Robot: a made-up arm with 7 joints.
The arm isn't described. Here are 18 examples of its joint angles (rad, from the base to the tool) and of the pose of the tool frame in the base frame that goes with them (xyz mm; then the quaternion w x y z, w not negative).
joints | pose
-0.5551 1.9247 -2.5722 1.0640 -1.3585 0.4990 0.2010 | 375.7 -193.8 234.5 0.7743 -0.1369 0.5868 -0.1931
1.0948 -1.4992 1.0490 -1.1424 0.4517 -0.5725 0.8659 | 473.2 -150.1 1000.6 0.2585 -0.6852 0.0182 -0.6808
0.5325 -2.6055 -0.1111 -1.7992 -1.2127 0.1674 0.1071 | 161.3 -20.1 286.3 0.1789 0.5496 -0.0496 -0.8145
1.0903 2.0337 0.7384 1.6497 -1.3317 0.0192 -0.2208 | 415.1 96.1 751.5 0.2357 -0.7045 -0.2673 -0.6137
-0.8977 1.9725 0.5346 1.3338 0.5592 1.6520 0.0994 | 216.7 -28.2 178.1 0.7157 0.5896 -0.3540 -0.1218
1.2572 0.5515 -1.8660 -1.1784 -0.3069 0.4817 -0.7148 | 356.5 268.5 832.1 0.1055 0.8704 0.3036 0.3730
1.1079 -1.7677 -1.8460 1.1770 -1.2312 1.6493 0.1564 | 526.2 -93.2 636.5 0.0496 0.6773 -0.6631 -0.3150
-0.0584 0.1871 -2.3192 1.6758 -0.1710 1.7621 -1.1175 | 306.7 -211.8 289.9 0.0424 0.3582 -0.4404 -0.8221
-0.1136 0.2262 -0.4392 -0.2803 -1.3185 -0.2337 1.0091 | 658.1 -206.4 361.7 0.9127 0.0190 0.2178 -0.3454
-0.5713 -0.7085 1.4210 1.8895 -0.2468 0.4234 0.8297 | 158.0 -62.0 175.3 0.2105 0.6094 0.2115 -0.7345
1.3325 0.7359 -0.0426 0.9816 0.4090 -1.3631 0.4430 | 410.3 -38.7 648.2 0.5078 0.2113 0.7873 -0.2786
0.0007 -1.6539 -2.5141 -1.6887 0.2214 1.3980 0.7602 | 141.7 -160.2 620.7 0.6566 -0.0362 0.6024 -0.4524
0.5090 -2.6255 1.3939 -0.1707 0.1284 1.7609 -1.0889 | 672.3 -30.4 667.9 0.3772 0.7367 -0.4482 -0.3378
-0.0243 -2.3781 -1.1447 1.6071 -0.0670 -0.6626 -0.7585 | 462.3 -102.9 405.3 0.6774 0.5378 0.2135 0.4542
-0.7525 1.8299 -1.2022 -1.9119 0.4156 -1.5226 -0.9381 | 444.4 -126.1 294.3 0.0931 0.4937 -0.1039 0.8584
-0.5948 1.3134 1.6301 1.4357 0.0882 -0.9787 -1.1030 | 227.2 -45.5 185.3 0.2580 0.8100 0.2626 0.4564
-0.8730 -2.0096 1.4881 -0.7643 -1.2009 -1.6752 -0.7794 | 403.5 94.4 44.7 0.2167 -0.6038 0.3262 -0.6943
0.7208 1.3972 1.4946 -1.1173 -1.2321 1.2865 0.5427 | 146.9 -180.2 310.4 0.7778 0.3499 -0.0845 -0.5151
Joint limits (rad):
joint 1: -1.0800..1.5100
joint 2: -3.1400..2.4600
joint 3: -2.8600..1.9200
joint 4: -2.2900..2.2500
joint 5: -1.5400..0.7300
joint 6: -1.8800..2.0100
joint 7: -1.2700..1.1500
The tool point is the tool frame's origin. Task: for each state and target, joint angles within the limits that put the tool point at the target. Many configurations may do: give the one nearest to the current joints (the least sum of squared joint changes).
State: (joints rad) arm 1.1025 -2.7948 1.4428 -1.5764 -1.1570 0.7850 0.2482
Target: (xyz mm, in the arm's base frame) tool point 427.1 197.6 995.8
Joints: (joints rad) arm 1.2309 -2.3260 1.8924 -1.4578 -0.9534 0.8297 0.3647
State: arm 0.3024 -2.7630 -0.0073 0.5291 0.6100 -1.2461 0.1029
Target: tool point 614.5 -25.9 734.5
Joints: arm 0.9519 -2.6784 0.5242 -0.1304 0.2152 -1.2606 0.3411
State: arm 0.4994 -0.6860 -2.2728 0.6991 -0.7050 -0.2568 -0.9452
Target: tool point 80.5 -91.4 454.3
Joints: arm 0.4645 -1.2959 -2.8600 -0.1543 -0.9127 -0.3757 -1.0575
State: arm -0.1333 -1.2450 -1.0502 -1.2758 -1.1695 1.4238 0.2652
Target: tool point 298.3 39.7 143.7
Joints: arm 0.1694 -1.6286 -0.8799 -0.6693 -0.6430 1.4203 0.2833
